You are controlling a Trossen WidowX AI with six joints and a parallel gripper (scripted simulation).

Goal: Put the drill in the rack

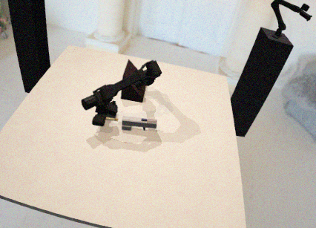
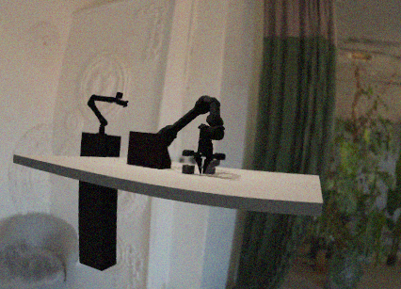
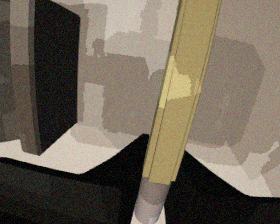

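Now: gripper tip 4 cm to the right of the drill and 4 cm below it. The rest, counted from my gripper tip: dark key 1 cm behind, 23 cm to the left, 4 cm above; grey rack 8 cm behind, 3 cm to the left, 1 cm above; grey housing block 1 cm behind, 20 cm to the left, 4 cm above.
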